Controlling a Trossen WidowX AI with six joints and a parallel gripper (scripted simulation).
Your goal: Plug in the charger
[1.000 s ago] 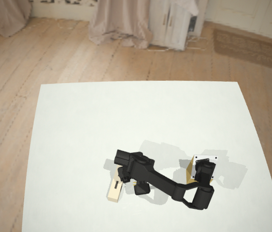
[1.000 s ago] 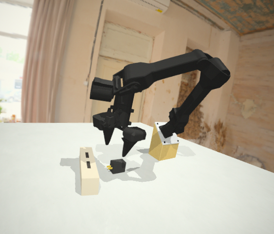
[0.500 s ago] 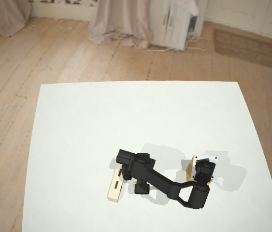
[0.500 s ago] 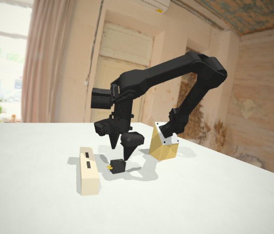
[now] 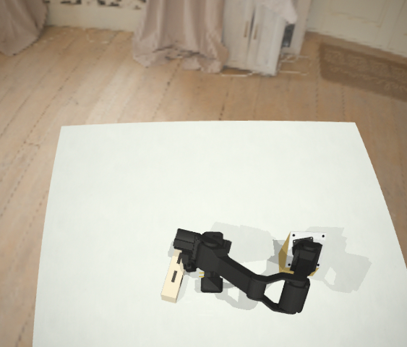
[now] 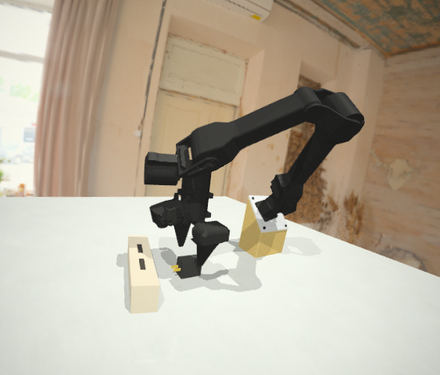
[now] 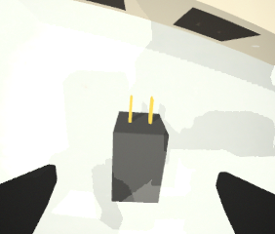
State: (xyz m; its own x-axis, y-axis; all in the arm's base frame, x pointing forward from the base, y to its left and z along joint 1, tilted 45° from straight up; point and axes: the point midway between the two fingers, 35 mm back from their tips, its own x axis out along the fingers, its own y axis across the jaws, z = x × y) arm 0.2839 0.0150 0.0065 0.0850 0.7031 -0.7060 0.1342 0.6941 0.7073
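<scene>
Now: the dark grey charger 1 cm ahead of my gripper tip and 3 cm below it.
</scene>
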